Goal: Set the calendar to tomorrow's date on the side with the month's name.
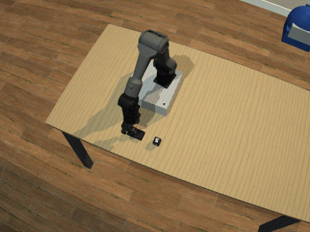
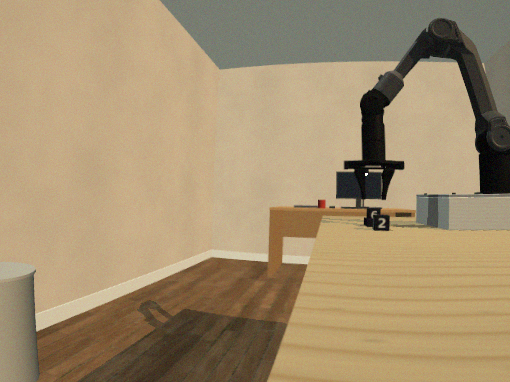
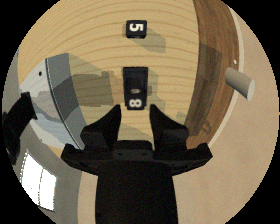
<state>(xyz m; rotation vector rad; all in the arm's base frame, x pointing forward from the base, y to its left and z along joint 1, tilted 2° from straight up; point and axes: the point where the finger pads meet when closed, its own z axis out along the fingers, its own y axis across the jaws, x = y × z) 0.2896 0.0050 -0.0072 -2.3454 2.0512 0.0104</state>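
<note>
Right now my hand is 20 mm to the right of the calendar tray and 60 mm above it. The rest, counted from my hand: black calendar cube (20 mm behind, 120 mm to the left, 50 mm below).
</note>
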